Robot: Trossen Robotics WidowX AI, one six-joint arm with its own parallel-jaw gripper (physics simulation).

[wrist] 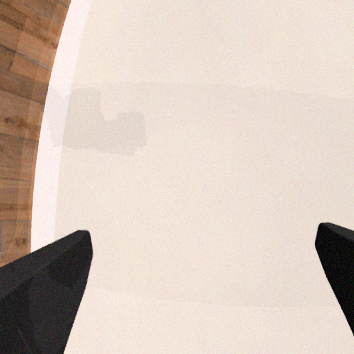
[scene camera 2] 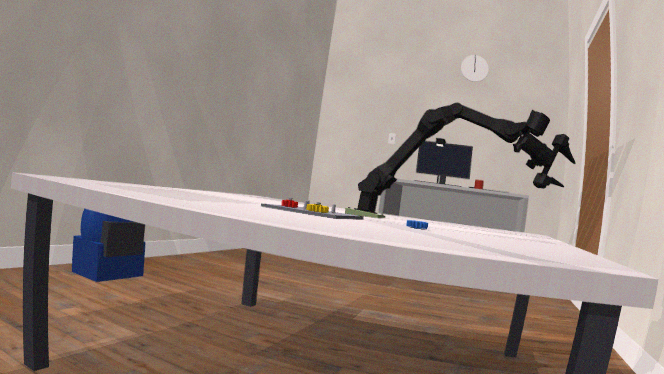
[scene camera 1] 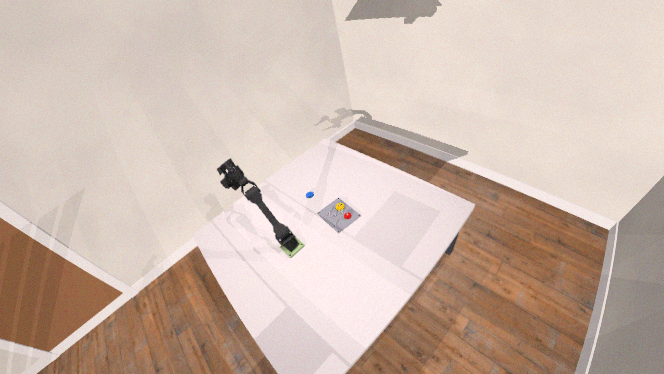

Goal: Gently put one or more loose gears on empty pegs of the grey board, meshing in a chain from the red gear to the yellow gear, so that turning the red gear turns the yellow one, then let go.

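Frame: origin at the arm's base, x left, y back, z up, level; metres.
Where they show: gripper, fingertip midpoint: [wrist: 207, 240] [scene camera 2: 569, 175]; arm's base at its link origin: [scene camera 2: 365, 211] [scene camera 1: 292, 245].
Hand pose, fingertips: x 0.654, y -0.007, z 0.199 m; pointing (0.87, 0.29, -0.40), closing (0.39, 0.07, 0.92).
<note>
Things, the pixels of their top centre, and the offset from my fingertips.
- blue gear at its top centre: [scene camera 2: 417, 221] [scene camera 1: 309, 194] dz -0.195, dx -0.457, dy -0.332 m
- grey board at its top centre: [scene camera 2: 314, 201] [scene camera 1: 337, 211] dz -0.181, dx -0.726, dy -0.313 m
- yellow gear at its top centre: [scene camera 2: 318, 204] [scene camera 1: 339, 205] dz -0.186, dx -0.701, dy -0.358 m
- peg at its top centre: [scene camera 2: 334, 204] dz -0.183, dx -0.682, dy -0.283 m
A blue gear [scene camera 1: 310, 195] [scene camera 2: 417, 224] lies flat on the table, loose and apart from the grey board. The grey board [scene camera 1: 339, 228] [scene camera 2: 270, 205] lies on the table with a red gear [scene camera 1: 347, 216] [scene camera 2: 289, 203] and a yellow gear [scene camera 1: 340, 206] [scene camera 2: 317, 208] on it. Several bare pegs stand on the board; one peg [scene camera 2: 334, 208] shows beside the yellow gear in the scene camera 2 view. My gripper [scene camera 2: 569, 175] [wrist: 207, 240] is open and empty, high up and well away from the blue gear and the board. No gear shows in the wrist view.
The arm's green base plate [scene camera 1: 292, 251] [scene camera 2: 365, 213] sits on the white table [scene camera 1: 320, 300] [scene camera 2: 200, 220], near the board. A wall stands close to the table's side where the arm reaches out. A cabinet [scene camera 2: 460, 205] with a monitor [scene camera 2: 444, 160] stands behind the table.
</note>
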